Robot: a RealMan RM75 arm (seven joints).
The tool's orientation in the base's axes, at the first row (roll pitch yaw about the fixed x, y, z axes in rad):
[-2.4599 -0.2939 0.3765]
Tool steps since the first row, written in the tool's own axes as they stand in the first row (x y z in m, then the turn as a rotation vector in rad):
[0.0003 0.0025 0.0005 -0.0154 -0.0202 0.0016]
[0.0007 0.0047 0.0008 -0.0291 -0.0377 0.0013]
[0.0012 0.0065 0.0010 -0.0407 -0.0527 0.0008]
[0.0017 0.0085 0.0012 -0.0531 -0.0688 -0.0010]
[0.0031 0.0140 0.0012 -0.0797 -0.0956 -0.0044]
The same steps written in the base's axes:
[0.0014 -0.0012 -0.0018 -0.0229 0.0089 0.0065]
[0.0027 -0.0023 -0.0032 -0.0431 0.0153 0.0133]
[0.0040 -0.0032 -0.0043 -0.0602 0.0207 0.0194]
[0.0054 -0.0042 -0.0055 -0.0786 0.0257 0.0269]
[0.0091 -0.0073 -0.0084 -0.1144 0.0316 0.0378]

